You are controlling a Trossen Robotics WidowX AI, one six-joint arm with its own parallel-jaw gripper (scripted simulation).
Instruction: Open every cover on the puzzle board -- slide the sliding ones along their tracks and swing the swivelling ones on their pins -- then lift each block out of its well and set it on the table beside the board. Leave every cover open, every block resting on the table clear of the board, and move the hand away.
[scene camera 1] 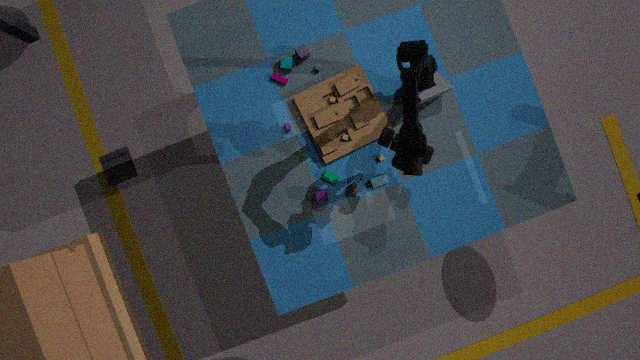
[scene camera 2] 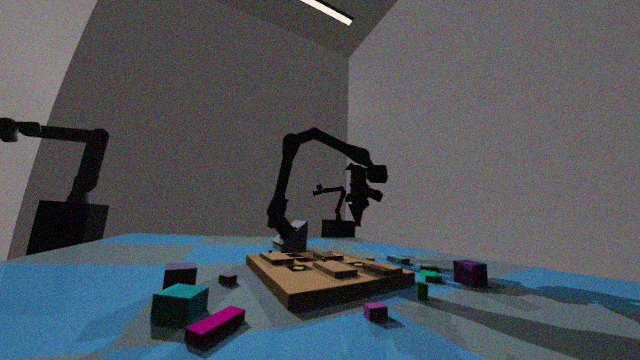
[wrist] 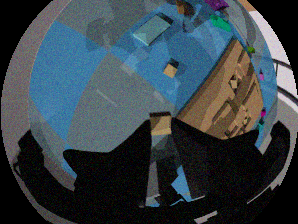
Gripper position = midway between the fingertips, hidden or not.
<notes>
I see my gripper (scene camera 2: 357, 224) and a tan wooden puzzle board (scene camera 2: 299, 289).
My gripper is seen too in the wrist view (wrist: 160, 123). The tan wooden puzzle board also shows in scene camera 1 (scene camera 1: 315, 99) and in the wrist view (wrist: 216, 91).
</notes>
